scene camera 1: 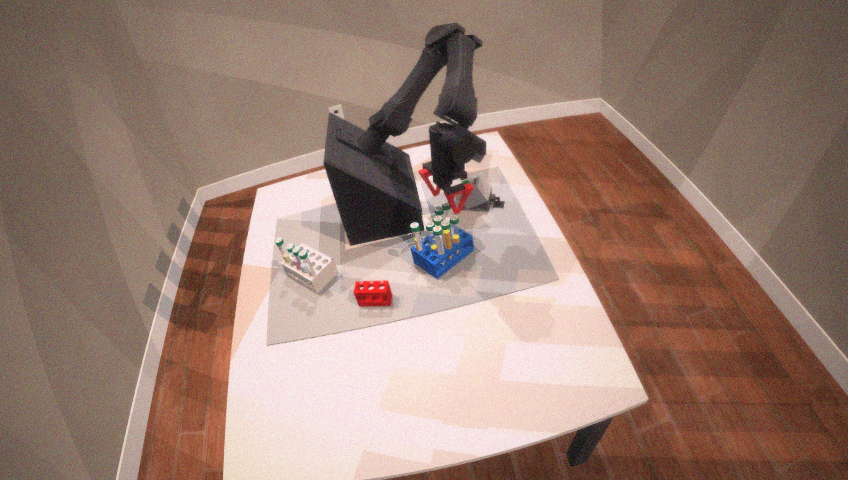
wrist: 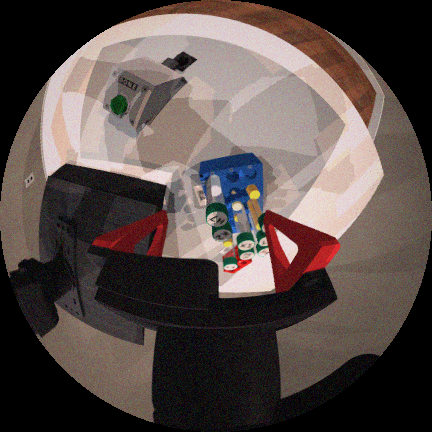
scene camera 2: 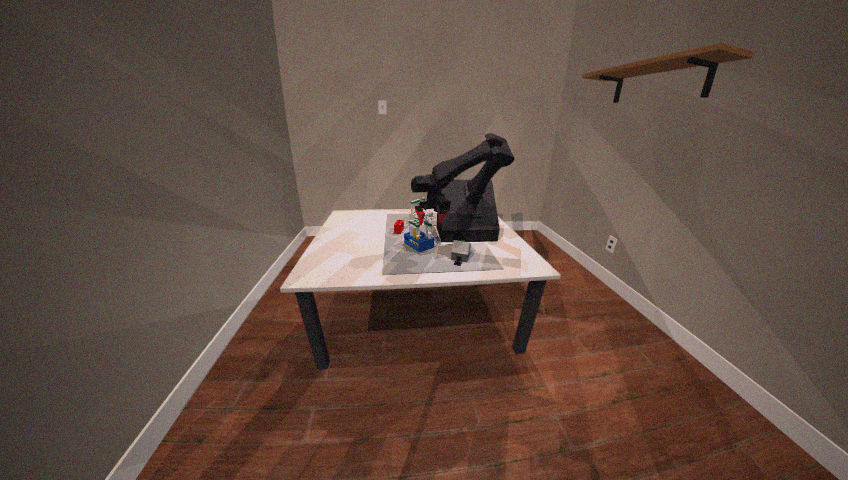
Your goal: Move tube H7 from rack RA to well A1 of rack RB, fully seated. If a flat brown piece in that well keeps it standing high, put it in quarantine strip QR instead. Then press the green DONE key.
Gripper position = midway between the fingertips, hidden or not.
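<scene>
My gripper is at point(scene camera 1: 446, 204), and you get that same gripper in the wrist view as well, my gripper point(wrist: 215, 215). There's also a grey DONE button box point(wrist: 137, 89), plus a grey mat point(wrist: 235, 101).
</scene>
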